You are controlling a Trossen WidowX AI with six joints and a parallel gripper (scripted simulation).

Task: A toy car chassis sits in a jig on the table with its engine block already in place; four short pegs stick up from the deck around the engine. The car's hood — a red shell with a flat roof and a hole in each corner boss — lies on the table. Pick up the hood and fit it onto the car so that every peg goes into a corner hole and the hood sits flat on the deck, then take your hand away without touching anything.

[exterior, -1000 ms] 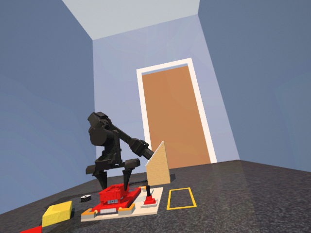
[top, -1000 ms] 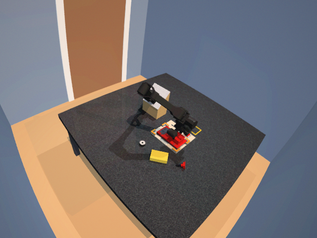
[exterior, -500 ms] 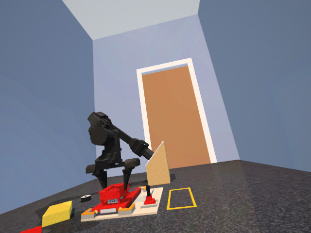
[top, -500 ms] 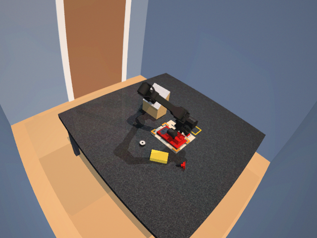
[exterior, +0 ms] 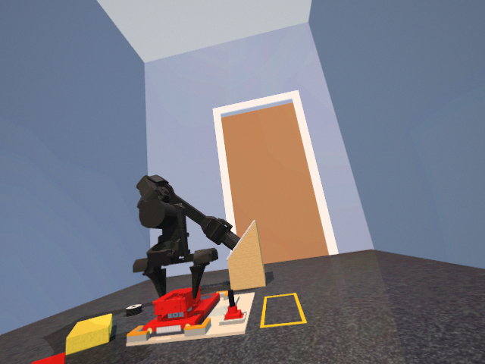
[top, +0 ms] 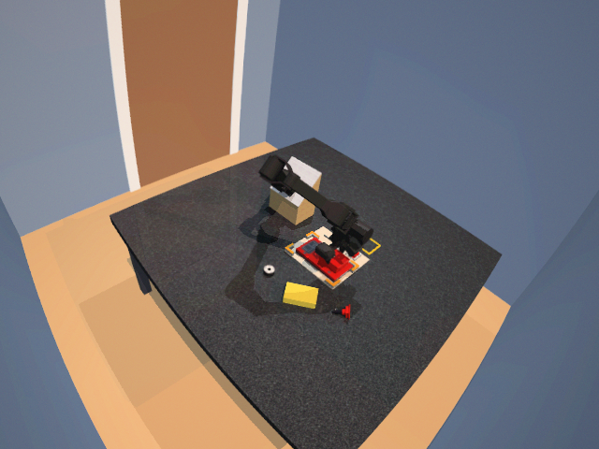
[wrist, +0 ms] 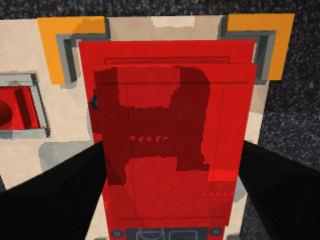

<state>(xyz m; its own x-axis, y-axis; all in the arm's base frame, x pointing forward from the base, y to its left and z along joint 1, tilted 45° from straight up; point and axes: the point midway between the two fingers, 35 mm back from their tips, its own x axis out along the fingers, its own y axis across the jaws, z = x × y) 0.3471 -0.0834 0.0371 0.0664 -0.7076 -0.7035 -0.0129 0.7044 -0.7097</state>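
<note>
Now: the red hood right at my gripper tip. From my gripper tip the other things lie so: grey engine block (10 mm to the left, 30 mm below); yellow block (30 mm ahead, 190 mm to the right, 40 mm below); cream jig (50 mm behind, 20 mm to the left, 40 mm below).
</note>
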